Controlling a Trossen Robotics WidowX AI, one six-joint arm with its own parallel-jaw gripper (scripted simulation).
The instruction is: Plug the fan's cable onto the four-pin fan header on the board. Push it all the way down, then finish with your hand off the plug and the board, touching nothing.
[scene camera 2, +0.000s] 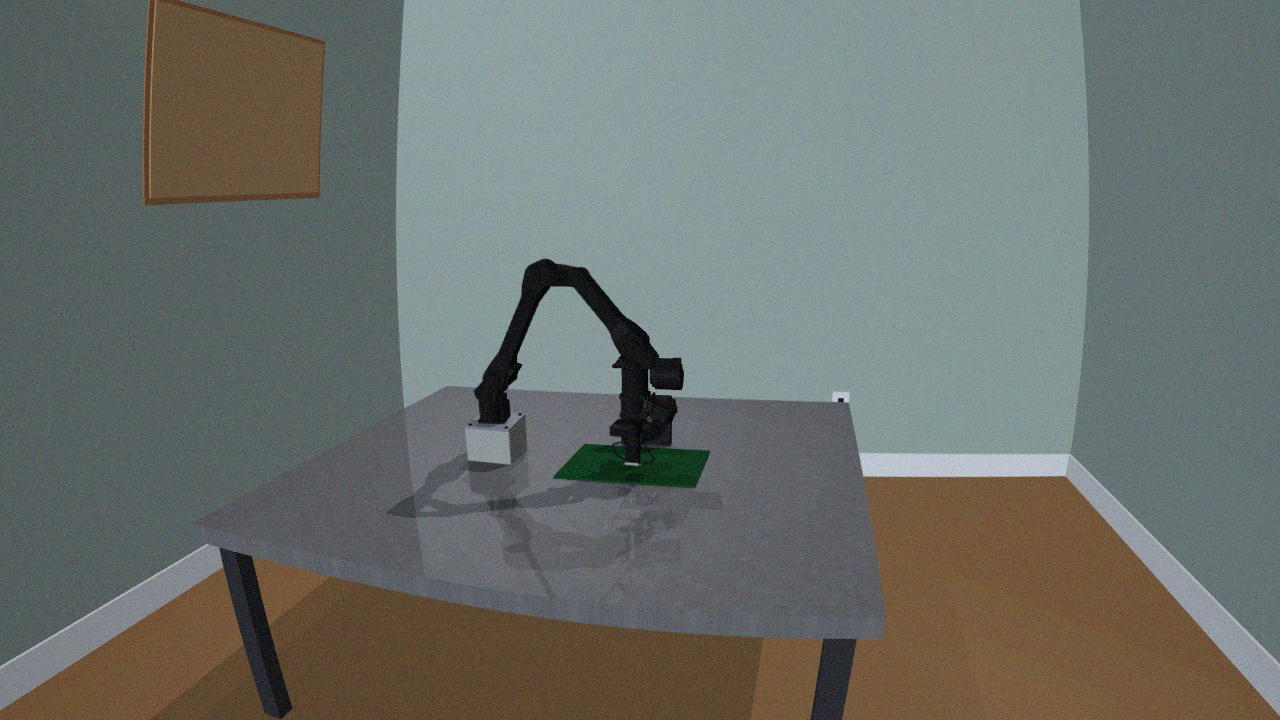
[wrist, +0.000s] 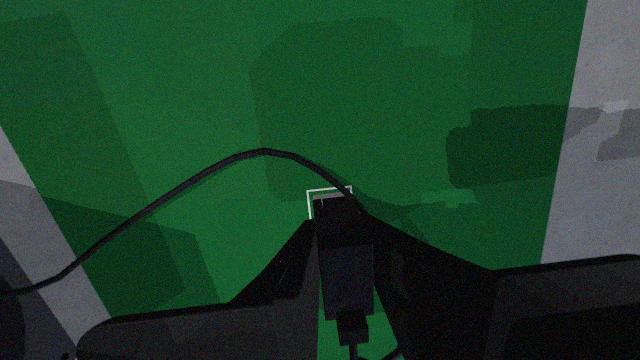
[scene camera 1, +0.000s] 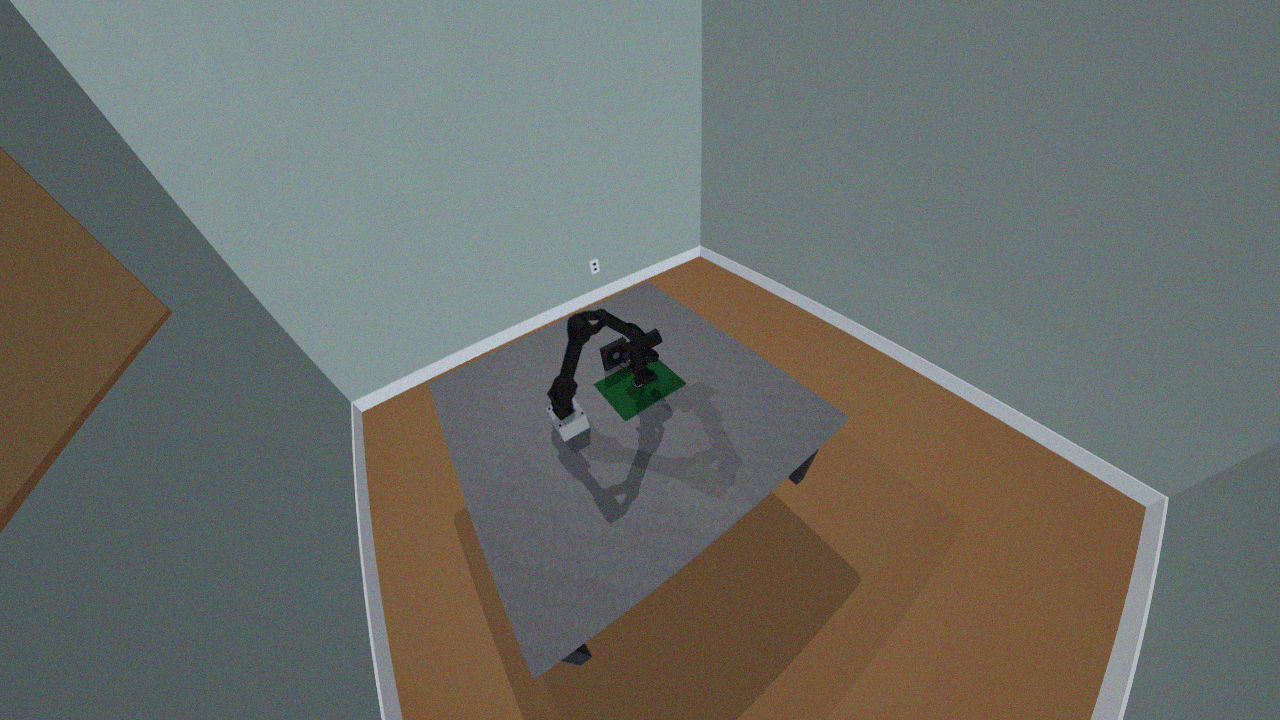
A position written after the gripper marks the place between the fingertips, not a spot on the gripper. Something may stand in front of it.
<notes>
In view: the gripper [scene camera 2: 635,456], a black plug [wrist: 345,249], a fan [scene camera 2: 658,434] and a green board [scene camera 2: 592,462].
The gripper also shows in the wrist view [wrist: 336,226] and in scene camera 1 [scene camera 1: 640,381]. The green board is seen too in the wrist view [wrist: 449,128] and in scene camera 1 [scene camera 1: 628,401].
</notes>
